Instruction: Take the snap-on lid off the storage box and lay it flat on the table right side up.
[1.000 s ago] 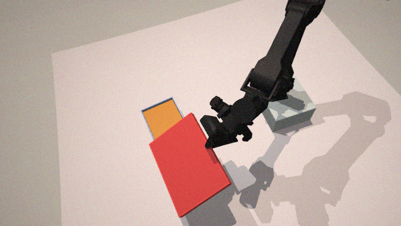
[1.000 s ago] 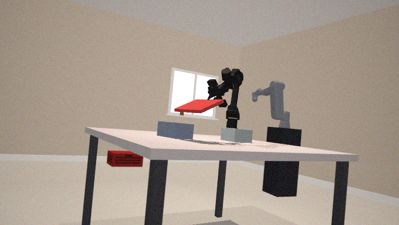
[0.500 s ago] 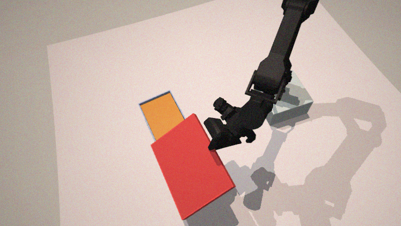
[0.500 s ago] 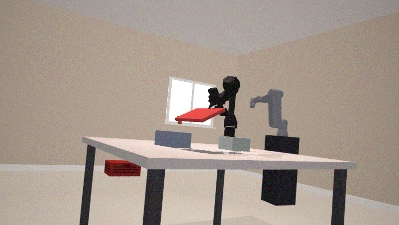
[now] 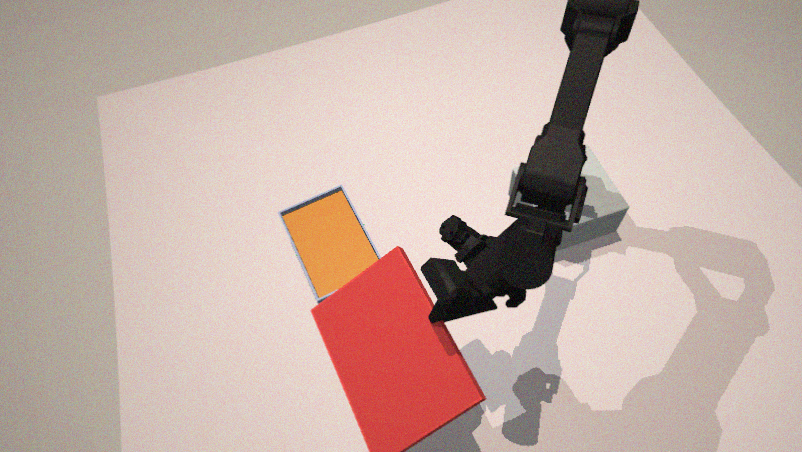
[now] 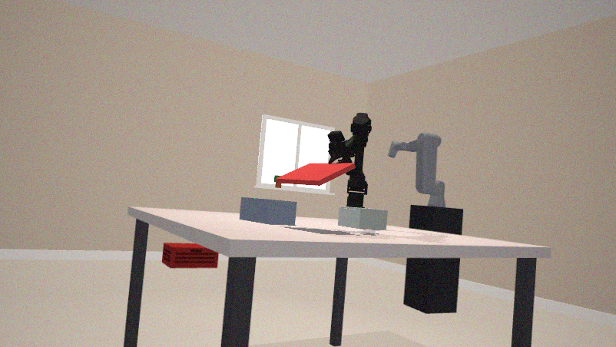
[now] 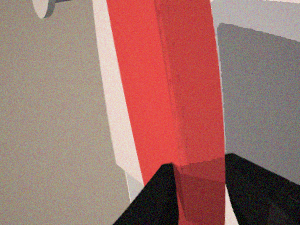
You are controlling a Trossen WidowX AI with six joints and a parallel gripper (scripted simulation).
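Right now the red lid is 70 mm ahead of my gripper tip, 20 mm to the left of it and 30 mm below it. From my gripper tip the other things lie so: blue-grey storage box: 150 mm ahead, 240 mm to the right, 190 mm below.
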